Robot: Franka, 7 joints.
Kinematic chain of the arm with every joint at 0, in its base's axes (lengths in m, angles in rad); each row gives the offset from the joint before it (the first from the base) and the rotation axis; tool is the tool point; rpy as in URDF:
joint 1: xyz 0 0 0.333 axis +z
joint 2: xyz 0 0 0 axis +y
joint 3: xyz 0 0 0.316 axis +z
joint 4: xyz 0.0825 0 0 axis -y
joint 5: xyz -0.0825 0 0.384 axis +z
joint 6: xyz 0 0 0 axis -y
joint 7: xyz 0.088 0 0 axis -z
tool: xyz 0 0 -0.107 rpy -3.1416 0 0
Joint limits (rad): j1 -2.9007..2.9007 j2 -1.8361..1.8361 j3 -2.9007..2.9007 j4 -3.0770..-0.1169 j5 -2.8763..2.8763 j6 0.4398..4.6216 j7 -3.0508..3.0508
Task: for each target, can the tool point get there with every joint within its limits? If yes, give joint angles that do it. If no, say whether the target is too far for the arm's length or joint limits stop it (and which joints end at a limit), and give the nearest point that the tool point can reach.
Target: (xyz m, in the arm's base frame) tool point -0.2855 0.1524 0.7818
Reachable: yes | joints 0.6864 -1.2232 0.4500 -1.6669 -2.2908 3.9667 1.8549
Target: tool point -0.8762 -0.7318 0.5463
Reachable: no: too far | nearest point -0.6472 -0.5406 0.4906 | short by 0.303 m
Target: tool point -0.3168 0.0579 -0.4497
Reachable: no: joint limits stop it (at a limit: joint 1, joint 2) | nearest point -0.3108 0.0590 -0.3595 | short by 0.090 m
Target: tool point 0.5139 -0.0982 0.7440
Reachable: yes | joints 1.5474 0.6607 -2.0856 -1.8062 -1.4343 2.2729 -1.1712
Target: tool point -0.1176 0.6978 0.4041
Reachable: yes | joints -1.0401 -1.2394 1.6138 -0.7285 -1.5128 4.1626 1.3016
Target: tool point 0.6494 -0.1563 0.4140
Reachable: yes | joints -1.3702 1.0009 1.4157 -1.8051 2.1529 2.3649 -2.2179
